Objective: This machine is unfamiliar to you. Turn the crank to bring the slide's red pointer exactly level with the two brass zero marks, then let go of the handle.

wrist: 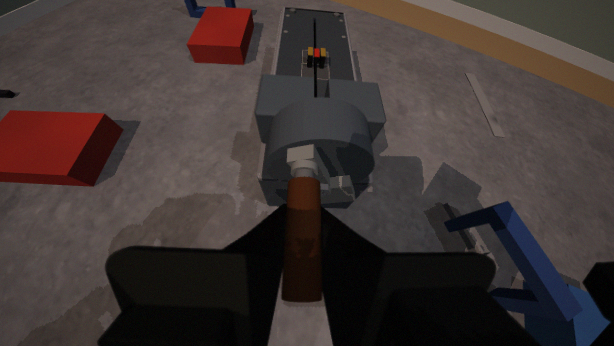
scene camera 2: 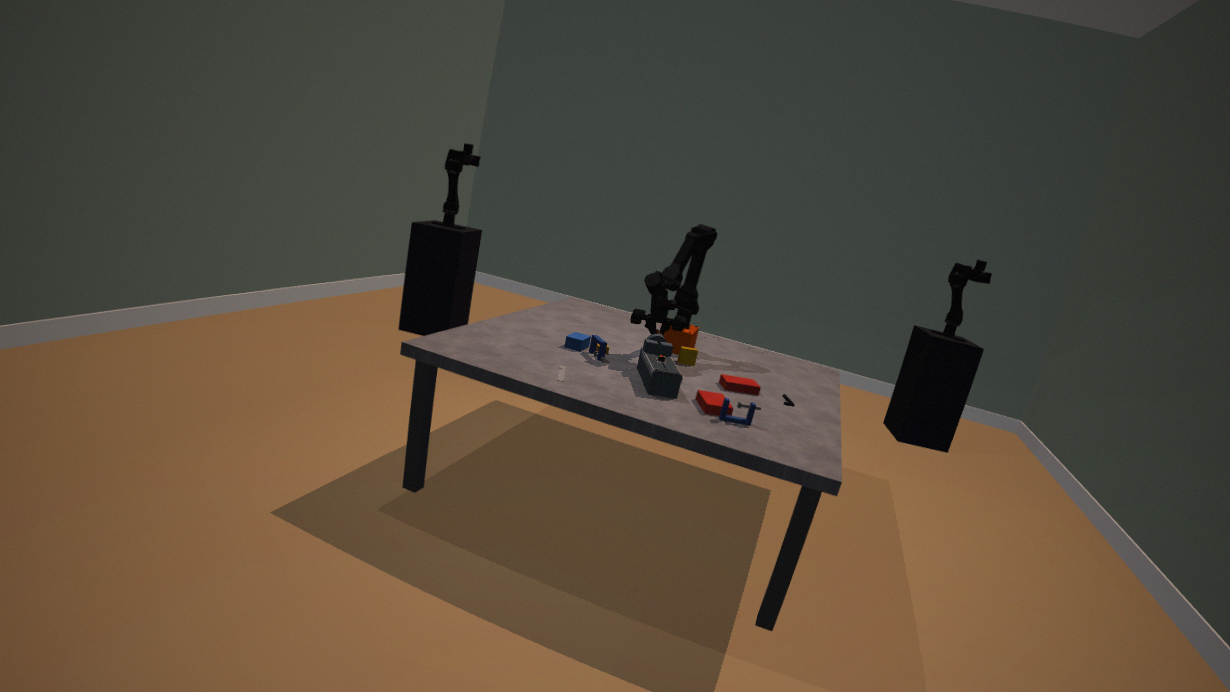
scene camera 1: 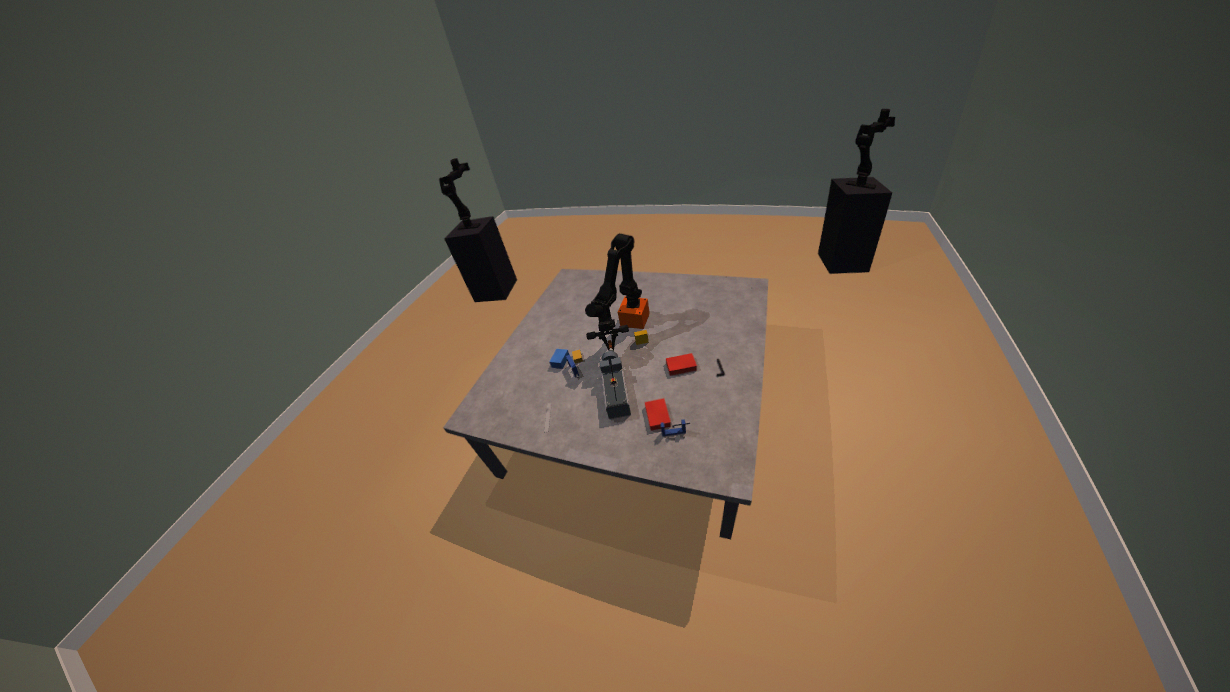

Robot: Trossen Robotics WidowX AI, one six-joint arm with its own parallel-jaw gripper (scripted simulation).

Scene:
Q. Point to a brown crank handle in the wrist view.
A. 302,260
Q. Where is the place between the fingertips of the gripper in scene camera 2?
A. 657,341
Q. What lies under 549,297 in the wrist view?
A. A blue clamp.

